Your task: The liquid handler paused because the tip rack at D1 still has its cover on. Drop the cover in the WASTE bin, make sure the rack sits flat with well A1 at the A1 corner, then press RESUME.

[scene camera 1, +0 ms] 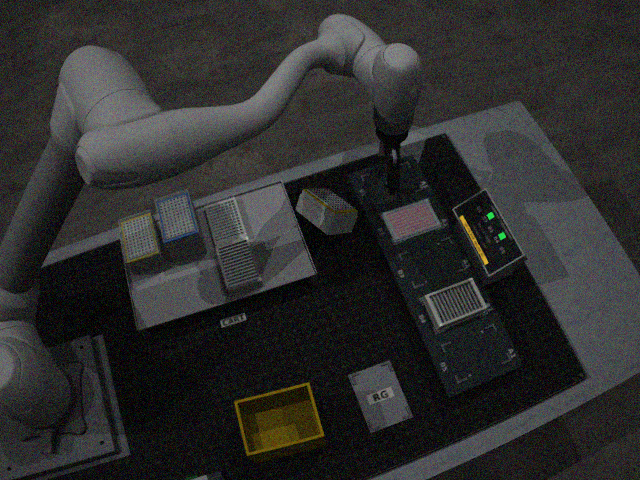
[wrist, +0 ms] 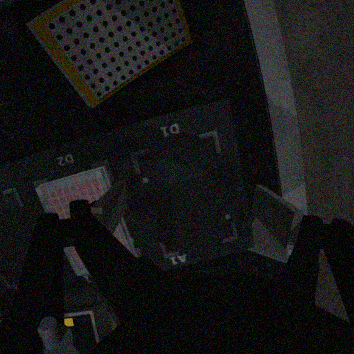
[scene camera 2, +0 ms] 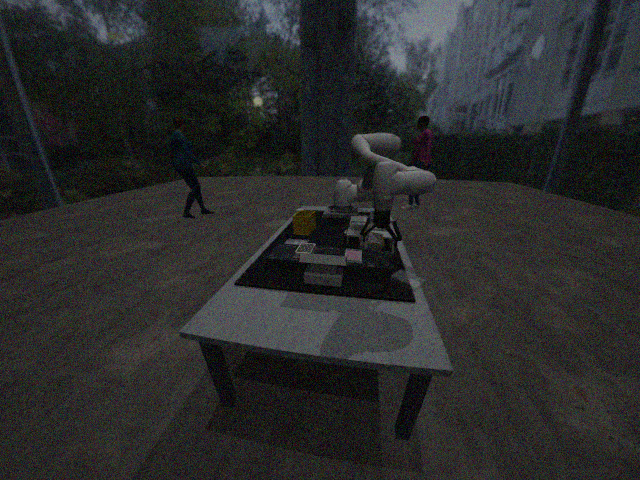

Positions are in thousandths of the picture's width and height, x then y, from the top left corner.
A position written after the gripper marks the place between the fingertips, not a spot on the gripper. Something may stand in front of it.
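Observation:
In scene camera 1, the gripper (scene camera 1: 605, 368) and a pink-topped rack (scene camera 1: 630, 466). In the wrist view, the gripper (wrist: 538, 555). Also there, the pink-topped rack (wrist: 258, 521).

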